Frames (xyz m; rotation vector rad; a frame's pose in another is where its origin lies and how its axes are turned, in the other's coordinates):
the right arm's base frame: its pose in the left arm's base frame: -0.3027 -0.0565 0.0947 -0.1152 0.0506 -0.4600
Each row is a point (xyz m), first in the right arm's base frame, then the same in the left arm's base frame.
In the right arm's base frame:
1: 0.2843 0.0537 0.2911
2: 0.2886 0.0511 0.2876
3: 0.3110 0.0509 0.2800
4: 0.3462 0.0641 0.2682
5: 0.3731 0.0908 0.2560
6: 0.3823 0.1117 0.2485
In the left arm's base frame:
1: -0.0029 -0.1065 0.3705
2: -0.0005 -0.1110 0.3673
3: 0.0189 -0.1220 0.3592
4: 0.0554 -0.1271 0.3451
5: 0.0903 -0.1165 0.3291
6: 0.1071 -0.1028 0.3189

